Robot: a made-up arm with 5 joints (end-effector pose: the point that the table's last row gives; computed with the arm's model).
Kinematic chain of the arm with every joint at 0, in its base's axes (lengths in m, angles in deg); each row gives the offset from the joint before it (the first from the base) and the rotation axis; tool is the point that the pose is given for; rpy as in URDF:
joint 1: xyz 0 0 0.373 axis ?
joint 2: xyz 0 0 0 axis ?
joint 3: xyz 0.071 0 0.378 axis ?
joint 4: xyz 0.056 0 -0.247 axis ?
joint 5: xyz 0.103 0 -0.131 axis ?
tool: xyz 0 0 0 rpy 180 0 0
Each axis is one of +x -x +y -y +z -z.
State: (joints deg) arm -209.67 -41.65 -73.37 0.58 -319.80
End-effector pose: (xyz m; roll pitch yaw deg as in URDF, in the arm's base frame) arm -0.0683 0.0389 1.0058 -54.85 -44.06 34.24
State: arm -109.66 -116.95 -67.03 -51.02 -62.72
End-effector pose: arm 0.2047 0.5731 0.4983 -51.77 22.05 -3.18
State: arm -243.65 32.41 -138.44 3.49 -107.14
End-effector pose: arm -0.2619 0.5287 0.9051 76.90 16.72 -157.48
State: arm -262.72 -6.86 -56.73 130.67 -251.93
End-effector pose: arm -0.0242 0.1894 0.5512 113.98 -16.60 0.04
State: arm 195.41 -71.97 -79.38 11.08 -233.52
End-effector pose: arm 0.2542 0.0701 0.9677 -33.75 22.33 135.04
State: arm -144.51 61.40 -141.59 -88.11 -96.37
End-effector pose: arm -0.4433 -0.3161 0.6539 11.63 1.29 -60.75
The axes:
joint 1: +z
joint 2: +y
joint 3: +y
joint 4: +y
joint 5: -z

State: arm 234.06 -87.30 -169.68 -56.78 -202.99
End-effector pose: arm 0.3820 0.5270 0.2978 157.81 -41.67 85.59
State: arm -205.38 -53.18 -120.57 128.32 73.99
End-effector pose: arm 0.1113 -0.0528 0.8894 -135.70 -11.33 76.01
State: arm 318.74 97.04 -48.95 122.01 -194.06
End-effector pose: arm 0.0722 -0.0633 0.1609 2.43 -9.60 -55.52
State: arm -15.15 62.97 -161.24 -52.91 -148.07
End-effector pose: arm 0.5582 -0.1511 0.7369 16.22 24.15 20.27
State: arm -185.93 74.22 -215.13 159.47 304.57
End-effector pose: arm -0.5483 0.0570 0.4775 -164.55 10.41 -129.08
